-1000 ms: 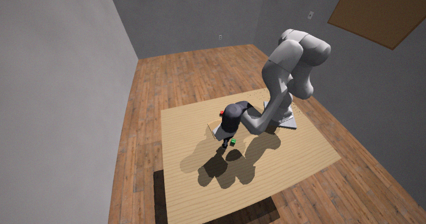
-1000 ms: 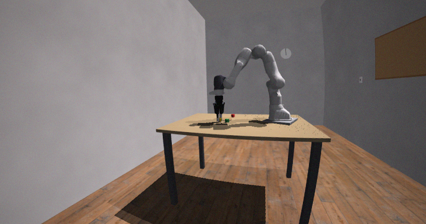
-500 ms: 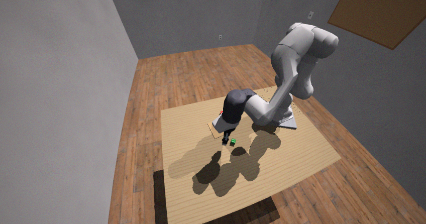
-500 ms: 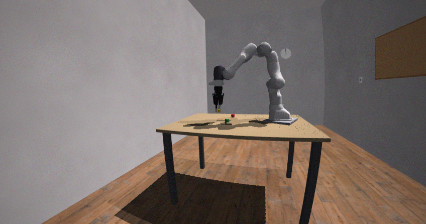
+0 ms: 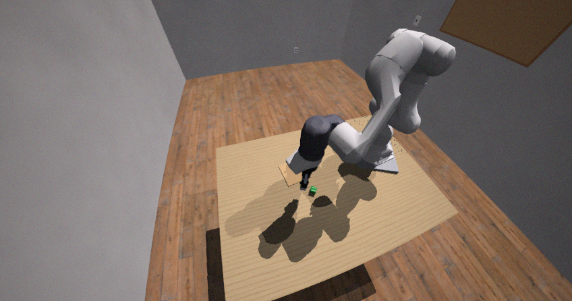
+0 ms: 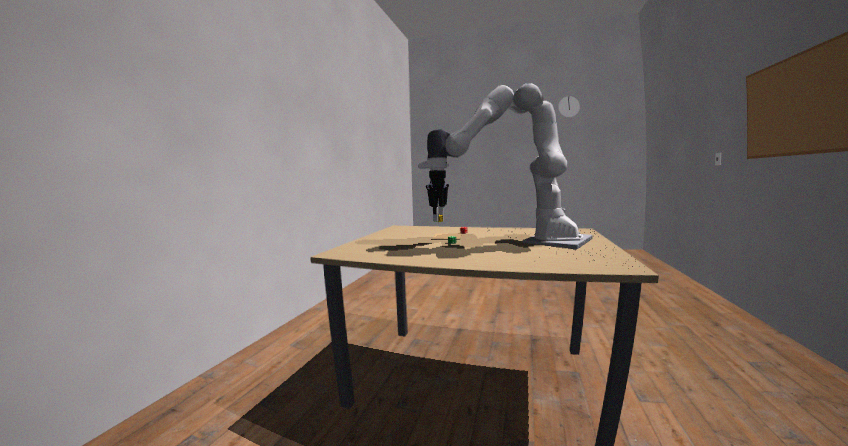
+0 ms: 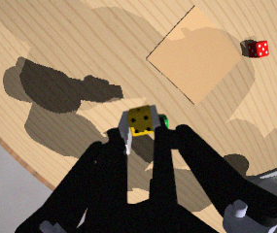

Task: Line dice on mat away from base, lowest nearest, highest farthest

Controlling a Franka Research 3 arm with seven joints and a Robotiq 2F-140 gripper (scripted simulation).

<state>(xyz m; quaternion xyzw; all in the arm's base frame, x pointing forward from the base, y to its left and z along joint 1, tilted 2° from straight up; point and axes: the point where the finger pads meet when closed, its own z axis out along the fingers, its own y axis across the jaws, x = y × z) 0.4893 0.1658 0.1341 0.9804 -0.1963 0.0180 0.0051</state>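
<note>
Now: hand 14 cm to the left of the tan mat, 13 cm above it and 1 cm short of it. From my hand the other things lie so: yellow die 2 cm below; then green die 12 cm below, 6 cm behind; then red die 26 cm to the right, 12 cm below, 4 cm behind.
</note>
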